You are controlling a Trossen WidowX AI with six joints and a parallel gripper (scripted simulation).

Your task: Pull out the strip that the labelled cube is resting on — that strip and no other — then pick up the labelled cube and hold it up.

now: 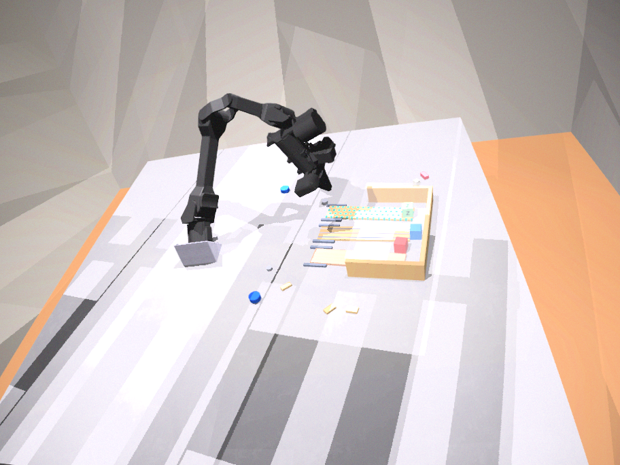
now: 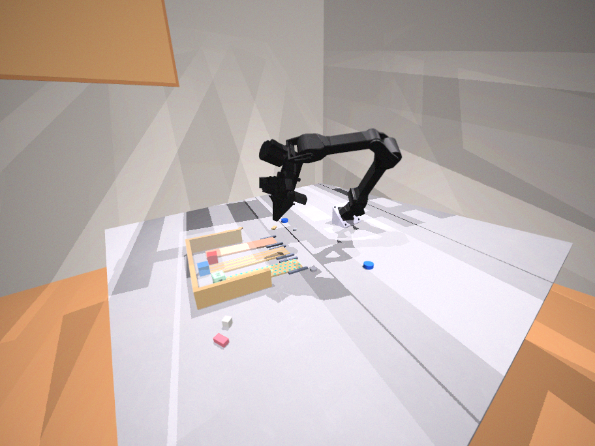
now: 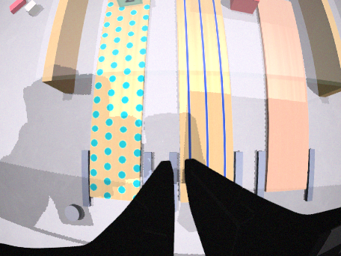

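Right now my gripper tip is 13 cm above the teal dotted strip, 9 cm short of it and 6 cm to the right of it. From my gripper tip the other things lie so: small white cube (22 cm ahead, 20 cm to the left, 13 cm below); pink block (24 cm to the left, 24 cm ahead, 13 cm below).
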